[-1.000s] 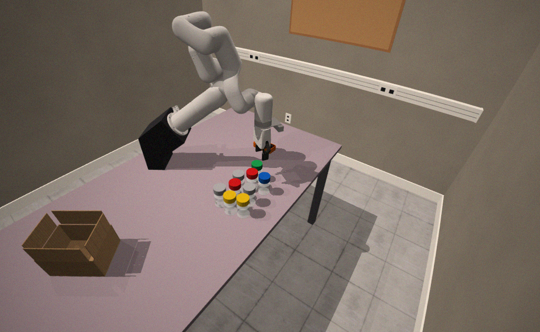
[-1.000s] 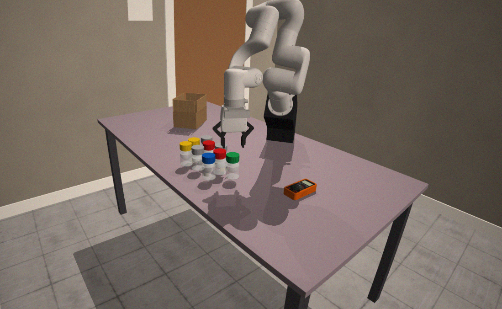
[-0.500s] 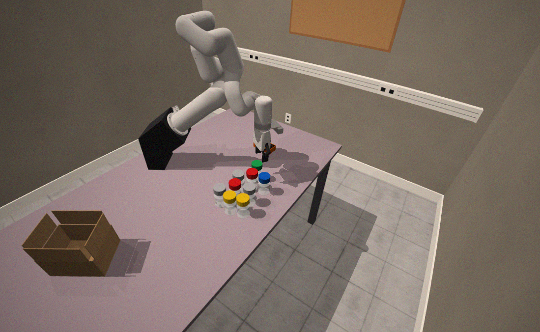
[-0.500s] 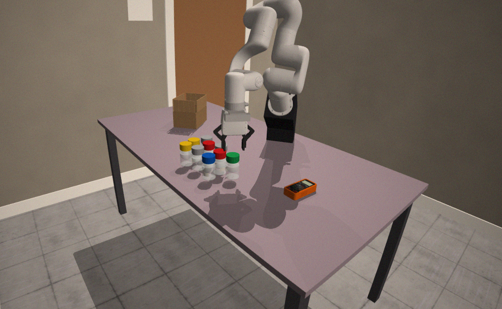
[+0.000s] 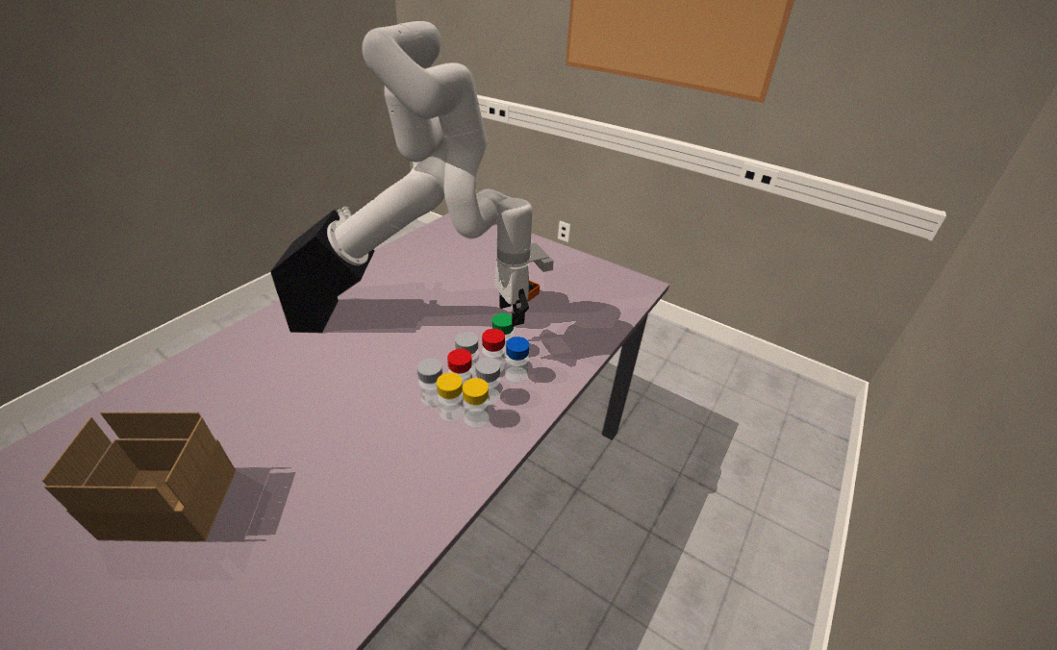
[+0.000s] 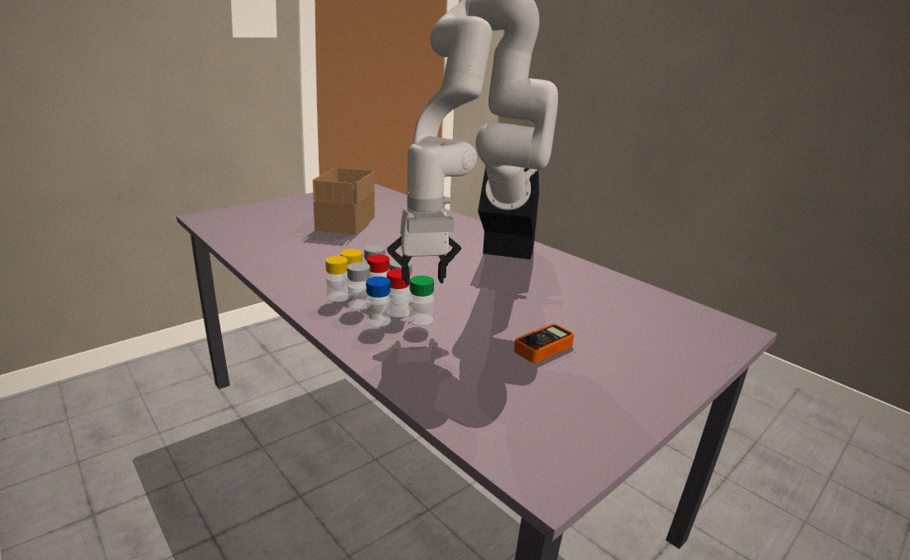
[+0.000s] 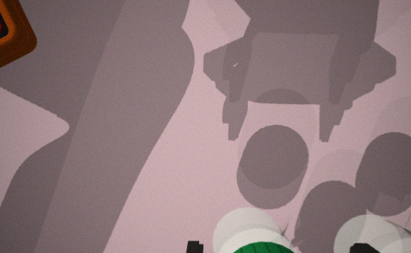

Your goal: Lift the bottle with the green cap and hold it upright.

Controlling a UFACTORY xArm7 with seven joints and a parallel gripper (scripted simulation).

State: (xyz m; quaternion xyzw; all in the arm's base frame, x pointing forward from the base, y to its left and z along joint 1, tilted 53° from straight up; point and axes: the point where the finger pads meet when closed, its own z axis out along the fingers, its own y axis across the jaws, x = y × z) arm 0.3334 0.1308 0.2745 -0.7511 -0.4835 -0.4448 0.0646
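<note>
Now: hand 2 cm to the left of the green-capped bottle and 8 cm above it. The rest, counted from my hand: cardboard box: 2 cm ahead, 81 cm to the right, 6 cm below; blue-capped bottle: 9 cm ahead, 4 cm to the right, 8 cm below; orange multimeter: 22 cm behind, 17 cm to the left, 11 cm below.
</note>
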